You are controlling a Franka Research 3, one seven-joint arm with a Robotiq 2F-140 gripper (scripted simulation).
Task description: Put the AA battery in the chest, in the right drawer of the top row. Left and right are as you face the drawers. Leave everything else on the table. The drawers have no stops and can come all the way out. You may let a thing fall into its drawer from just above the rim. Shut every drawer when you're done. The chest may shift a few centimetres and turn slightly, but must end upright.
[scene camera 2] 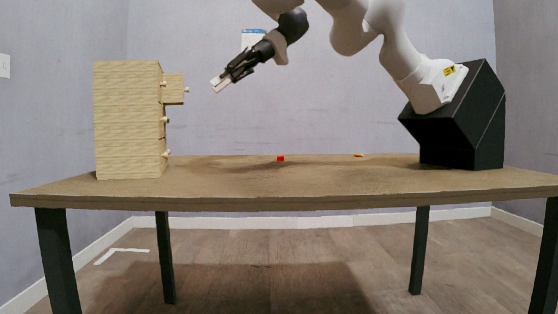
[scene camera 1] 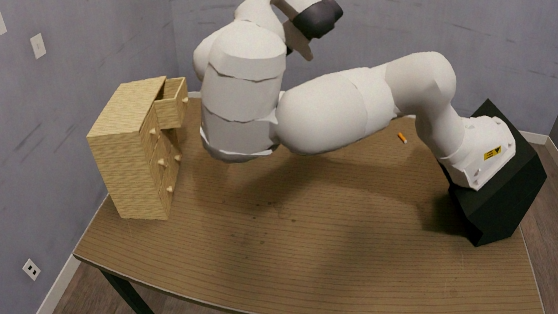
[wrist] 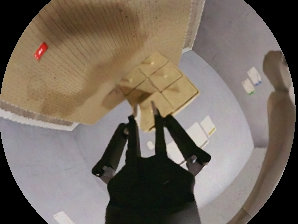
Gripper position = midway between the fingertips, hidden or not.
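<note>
Scene camera 1 shows a drawer (scene camera 1: 170,112) and a wooden chest (scene camera 1: 115,141). In scene camera 2, the chest (scene camera 2: 125,92) is visible again, together with my gripper (scene camera 2: 213,87). The wrist view also contains the gripper (wrist: 145,106).
</note>
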